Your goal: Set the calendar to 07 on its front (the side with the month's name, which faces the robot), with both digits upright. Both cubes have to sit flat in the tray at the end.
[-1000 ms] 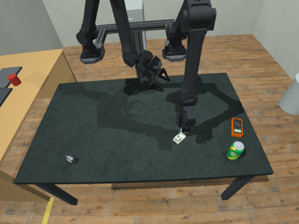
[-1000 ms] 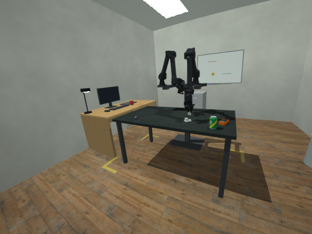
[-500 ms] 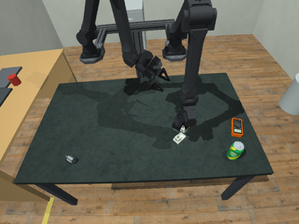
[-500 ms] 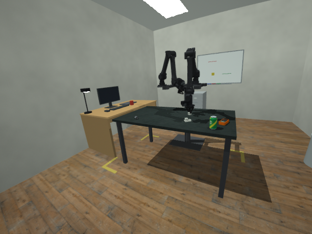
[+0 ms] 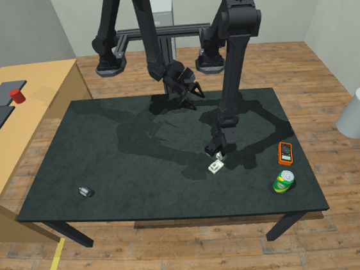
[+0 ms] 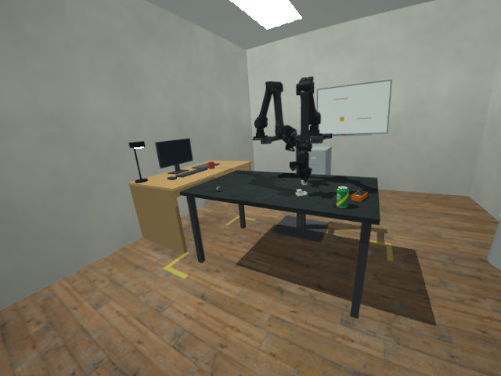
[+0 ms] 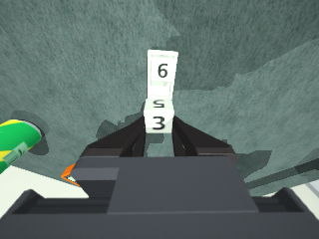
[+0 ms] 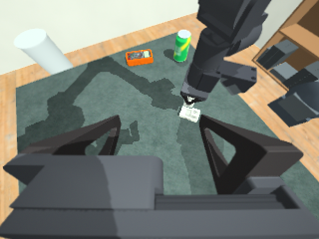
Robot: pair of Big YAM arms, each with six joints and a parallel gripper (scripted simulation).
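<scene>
My left hand is 30 mm short of the white number cube, 30 mm to the left of it and 80 mm above it.
</scene>
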